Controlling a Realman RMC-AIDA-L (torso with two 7-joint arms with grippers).
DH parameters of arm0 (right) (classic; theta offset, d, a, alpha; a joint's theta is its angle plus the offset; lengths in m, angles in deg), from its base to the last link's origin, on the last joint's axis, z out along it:
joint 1: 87.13 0.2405 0 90
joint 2: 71.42 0 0 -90
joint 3: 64.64 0.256 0 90
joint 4: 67.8 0 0 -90
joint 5: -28.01 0.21 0 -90
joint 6: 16.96 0 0 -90
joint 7: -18.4 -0.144 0 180
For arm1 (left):
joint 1: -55.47 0.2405 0 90
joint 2: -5.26 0 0 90
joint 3: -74.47 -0.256 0 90
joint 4: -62.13 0 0 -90
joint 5: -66.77 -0.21 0 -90
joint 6: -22.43 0 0 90
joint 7: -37.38 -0.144 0 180
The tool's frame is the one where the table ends.
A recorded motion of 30 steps. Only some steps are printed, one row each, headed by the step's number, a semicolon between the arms.
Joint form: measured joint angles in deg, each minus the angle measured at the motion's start. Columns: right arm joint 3, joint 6, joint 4, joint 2, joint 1, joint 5, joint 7; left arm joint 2, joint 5, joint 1, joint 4, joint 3, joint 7, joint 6.
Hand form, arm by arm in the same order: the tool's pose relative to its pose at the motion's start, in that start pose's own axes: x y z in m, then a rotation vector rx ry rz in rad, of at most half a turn. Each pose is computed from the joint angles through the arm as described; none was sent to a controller.
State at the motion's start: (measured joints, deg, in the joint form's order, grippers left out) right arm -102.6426 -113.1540 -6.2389 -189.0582 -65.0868 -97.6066 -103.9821; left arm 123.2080 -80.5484 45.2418 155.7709 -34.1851 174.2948 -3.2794
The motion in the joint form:
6: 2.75 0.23 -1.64 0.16 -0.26 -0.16 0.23; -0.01 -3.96 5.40 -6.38 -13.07 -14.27 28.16
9: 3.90 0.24 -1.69 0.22 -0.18 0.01 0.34; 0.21 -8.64 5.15 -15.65 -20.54 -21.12 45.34
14: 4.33 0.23 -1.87 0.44 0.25 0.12 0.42; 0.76 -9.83 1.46 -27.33 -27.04 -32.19 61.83
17: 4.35 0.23 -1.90 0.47 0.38 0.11 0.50; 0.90 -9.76 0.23 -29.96 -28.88 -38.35 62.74
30: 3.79 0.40 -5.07 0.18 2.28 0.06 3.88; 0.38 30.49 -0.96 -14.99 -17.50 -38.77 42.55
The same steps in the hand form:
6: 0.0055 -0.0066 -0.0053 0.0088 -0.0323 0.0441; -0.0011 0.0394 -0.0048 0.1475 0.1946 0.2917
9: 0.0043 -0.0082 -0.0083 0.0136 -0.0515 0.0499; -0.0107 0.0718 -0.0048 0.2080 0.2949 0.4998
14: 0.0011 -0.0087 -0.0092 0.0133 -0.0590 0.0457; -0.0194 0.1000 -0.0037 0.2720 0.4032 0.7541
17: 0.0003 -0.0086 -0.0090 0.0127 -0.0592 0.0427; -0.0250 0.1107 -0.0010 0.2584 0.4015 0.8802
30: -0.0025 -0.0038 0.0065 -0.0356 -0.0433 -0.0043; -0.0039 0.0370 0.0147 0.2561 0.2099 0.1723

